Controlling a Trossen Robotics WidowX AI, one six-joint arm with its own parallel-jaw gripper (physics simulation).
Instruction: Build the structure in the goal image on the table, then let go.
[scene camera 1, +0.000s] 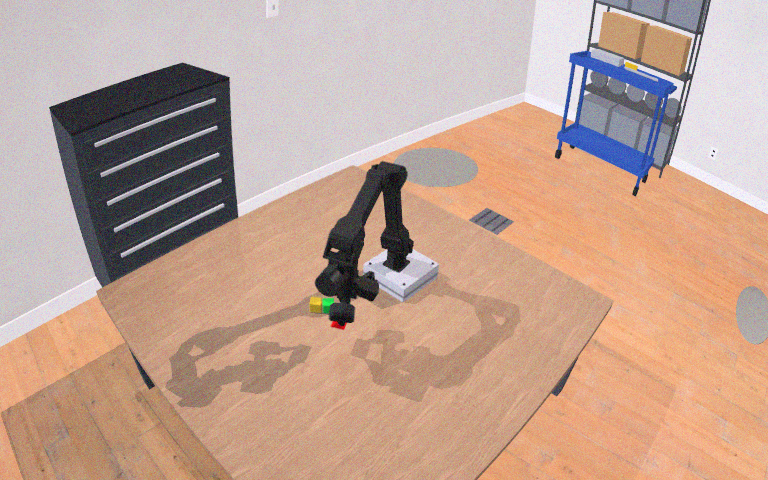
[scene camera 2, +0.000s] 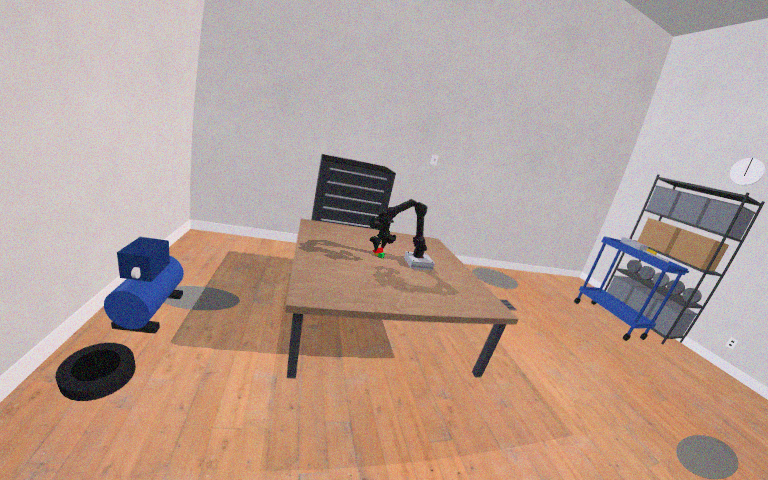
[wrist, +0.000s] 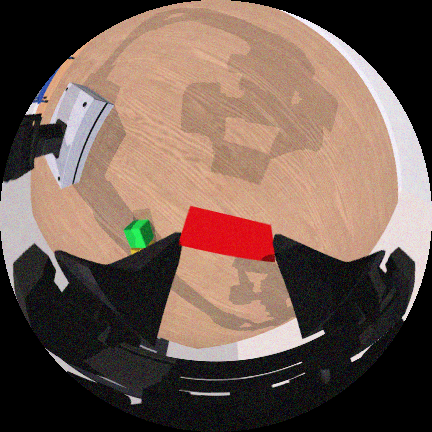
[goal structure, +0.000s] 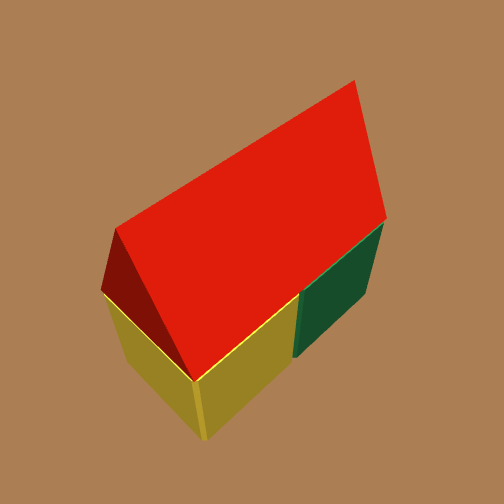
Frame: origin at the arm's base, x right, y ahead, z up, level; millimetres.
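Where they show: gripper, fingertip midpoint: (scene camera 2: 378, 250) (wrist: 228, 239); arm's base, link origin: (scene camera 1: 396, 263) (scene camera 2: 418, 256) (wrist: 57, 137).
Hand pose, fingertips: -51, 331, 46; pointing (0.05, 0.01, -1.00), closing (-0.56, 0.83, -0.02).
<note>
Each offset is from my fingertips to the top centre of the thing, as dx, dy, dz. Level surfaces: height alone.
The red block {+9, +4, +15} (scene camera 1: 338, 325) (scene camera 2: 379, 250) (wrist: 227, 232) is between the two fingers of my gripper (scene camera 1: 341, 320) (scene camera 2: 378, 247) (wrist: 228, 239), which is shut on it across its long side. The block is held above the table {dz -102} (scene camera 1: 283, 430) (scene camera 2: 339, 294) (wrist: 160, 150). A green cube {+117, -78, -69} (scene camera 1: 327, 306) (scene camera 2: 381, 255) (wrist: 138, 234) stands on the table beside a yellow cube {+149, -57, -69} (scene camera 1: 315, 305) (wrist: 136, 251). In the wrist view my left finger hides most of the yellow cube. In scene camera 1 the gripper hides part of the red block.
The arm's pale base (scene camera 1: 403, 283) (scene camera 2: 419, 260) (wrist: 82, 130) stands on the table near the cubes. A black drawer cabinet (scene camera 1: 70, 169) (scene camera 2: 353, 192) stands behind the table. A blue cart (scene camera 1: 606, 152) (scene camera 2: 617, 308) stands by the far wall.
</note>
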